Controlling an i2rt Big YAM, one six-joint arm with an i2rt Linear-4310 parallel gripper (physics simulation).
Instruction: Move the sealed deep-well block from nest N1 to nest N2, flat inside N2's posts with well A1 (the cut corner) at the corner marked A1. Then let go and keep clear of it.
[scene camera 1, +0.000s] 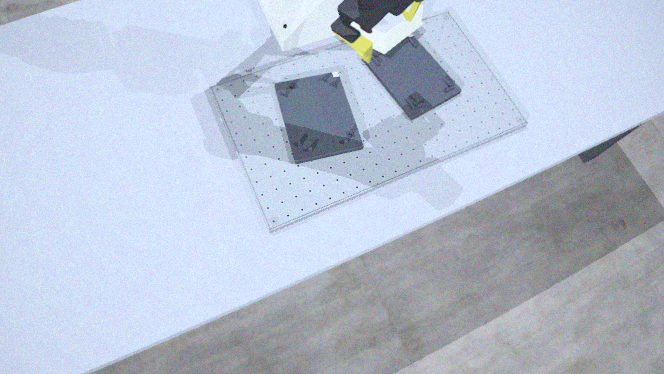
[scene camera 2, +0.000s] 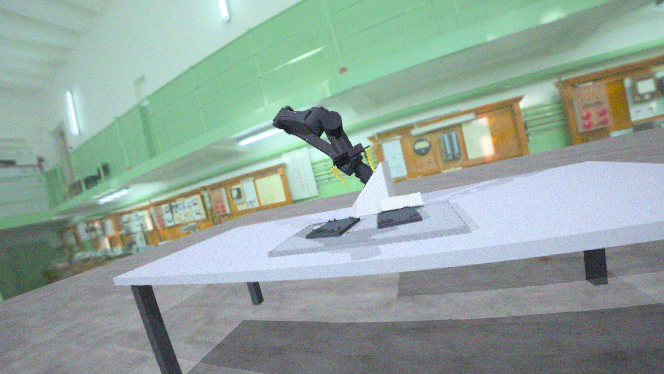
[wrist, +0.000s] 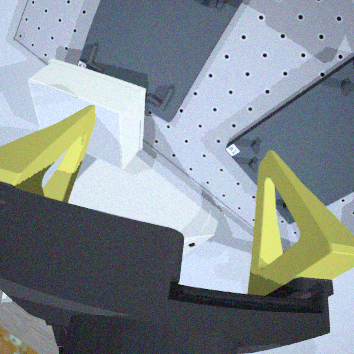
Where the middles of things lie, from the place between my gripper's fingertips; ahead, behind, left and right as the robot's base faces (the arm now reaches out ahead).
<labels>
Now: the white block (scene camera 1: 391, 30) 120 mm behind my hand, 100 mm to the left of it and 120 mm below it.
</labels>
